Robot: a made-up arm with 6 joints.
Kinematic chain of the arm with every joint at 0, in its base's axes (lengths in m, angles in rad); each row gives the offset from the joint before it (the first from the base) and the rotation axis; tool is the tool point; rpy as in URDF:
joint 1: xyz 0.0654 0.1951 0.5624 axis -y
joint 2: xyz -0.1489 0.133 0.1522 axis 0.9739 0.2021 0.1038
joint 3: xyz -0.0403 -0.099 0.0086 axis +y
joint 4: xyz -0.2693 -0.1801 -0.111 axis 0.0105 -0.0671 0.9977
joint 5: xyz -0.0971 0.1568 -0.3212 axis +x
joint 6: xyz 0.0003 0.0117 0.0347 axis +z
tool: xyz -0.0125 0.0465 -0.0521 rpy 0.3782 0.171 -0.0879
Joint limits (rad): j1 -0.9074..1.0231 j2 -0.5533..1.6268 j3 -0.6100..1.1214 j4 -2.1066..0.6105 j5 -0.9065..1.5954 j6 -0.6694..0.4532
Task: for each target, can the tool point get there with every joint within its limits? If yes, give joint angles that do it. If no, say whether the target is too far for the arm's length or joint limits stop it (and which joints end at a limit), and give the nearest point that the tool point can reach.
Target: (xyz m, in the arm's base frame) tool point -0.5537 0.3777 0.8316
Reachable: yes | joints -0.2811 1.2568 0.7605 -0.9553 -0.1010 -0.1283
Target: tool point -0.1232 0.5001 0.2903
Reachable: yes | joints -0.2365 0.7314 -0.4568 -1.6989 -0.2572 0.0090
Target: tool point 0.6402 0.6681 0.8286
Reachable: no: joint limits stop it (at a limit: joint 1, joint 3) | nearest point 0.3123 0.5160 0.3565 | short by 0.595 m
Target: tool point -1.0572 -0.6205 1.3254
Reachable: no: too far | nearest point -0.5942 -0.0688 1.0107 | short by 0.786 m
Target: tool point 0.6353 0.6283 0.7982
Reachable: no: joint limits stop it (at a limit: joint 1, joint 3) | nearest point 0.3232 0.4897 0.3572 | short by 0.558 m
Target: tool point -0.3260 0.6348 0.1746
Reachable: yes | joints 0.5395 0.9522 -0.1167 -0.4283 -0.2900 0.3060
